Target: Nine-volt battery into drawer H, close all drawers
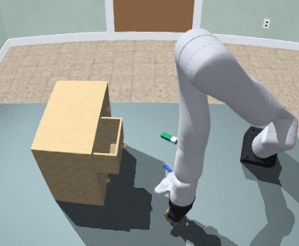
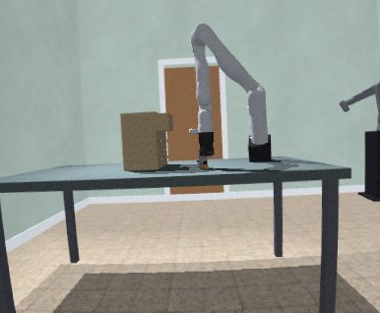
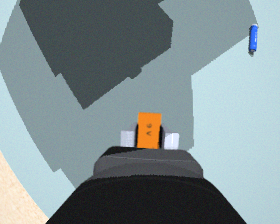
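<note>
The blue cylinder lies 200 mm to the right of my hand, 50 mm ahead of it and 10 mm below it. From my hand the other things lie so: drawer: 270 mm ahead, 210 mm above, 70 mm to the right; then nine-volt battery: 10 mm below, 10 mm behind.
</note>
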